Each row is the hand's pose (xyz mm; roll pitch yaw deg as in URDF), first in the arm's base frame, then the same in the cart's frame.
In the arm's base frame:
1: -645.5 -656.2 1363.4 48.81 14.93 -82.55
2: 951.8 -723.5 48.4 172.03 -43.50 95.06
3: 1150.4 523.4 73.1 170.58 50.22 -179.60
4: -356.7 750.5 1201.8 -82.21 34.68 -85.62
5: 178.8 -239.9 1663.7 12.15 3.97 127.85
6: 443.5 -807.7 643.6 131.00 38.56 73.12
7: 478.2 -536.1 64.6 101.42 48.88 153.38
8: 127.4 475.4 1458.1 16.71 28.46 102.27
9: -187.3 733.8 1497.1 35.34 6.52 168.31
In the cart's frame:
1: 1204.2 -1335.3 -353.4 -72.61 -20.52 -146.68
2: -492.1 -242.3 -814.9 -81.18 34.43 4.91
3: 144.9 694.4 -1373.1 -136.03 -67.33 89.43
4: 1786.7 -143.3 -926.2 165.85 -31.99 -164.93
5: 1095.6 -1079.0 -1283.7 136.53 -15.02 32.32
6: 74.0 -783.4 -734.1 -88.92 3.37 90.47
7: -78.3 -199.0 -520.7 -172.18 -51.29 75.30
8: 1451.9 -427.4 -1353.9 141.38 -8.07 66.86
9: 1821.5 -318.5 -1216.5 171.40 -48.13 4.28

